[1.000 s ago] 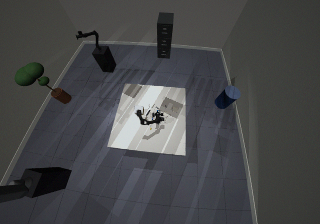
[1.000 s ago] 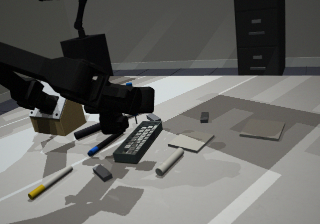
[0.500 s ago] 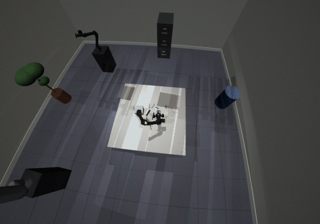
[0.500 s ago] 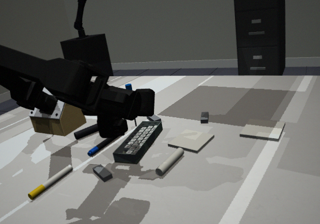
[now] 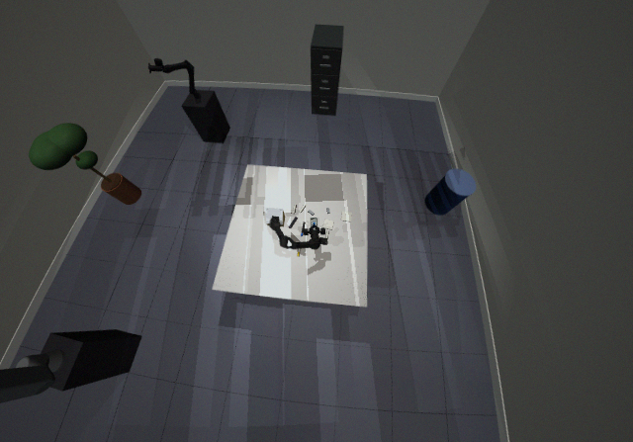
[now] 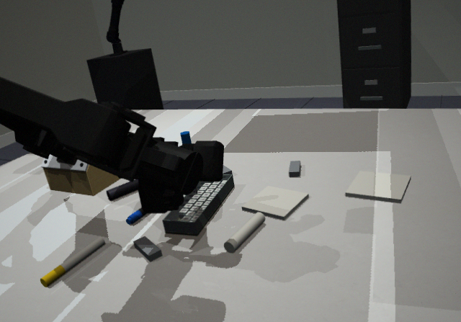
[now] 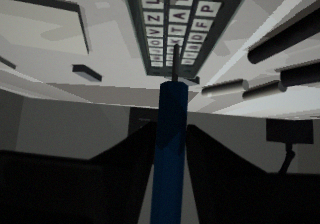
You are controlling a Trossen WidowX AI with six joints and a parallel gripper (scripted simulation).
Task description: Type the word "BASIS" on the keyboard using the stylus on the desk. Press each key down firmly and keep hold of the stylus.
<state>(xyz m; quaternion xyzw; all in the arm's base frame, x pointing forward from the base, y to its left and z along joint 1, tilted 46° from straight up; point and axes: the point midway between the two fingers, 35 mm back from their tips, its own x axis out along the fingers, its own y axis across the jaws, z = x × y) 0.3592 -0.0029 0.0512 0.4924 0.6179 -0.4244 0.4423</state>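
Right now the blue-tipped pen is 100 mm behind my gripper tip, 90 mm below it and 40 mm to the right of it. From my gripper tip the other things lie so: yellow-tipped pen: 220 mm to the right, 110 mm behind, 90 mm below; dark cylinder: 200 mm behind, 80 mm below, 40 mm to the left; blue stylus: 20 mm below.
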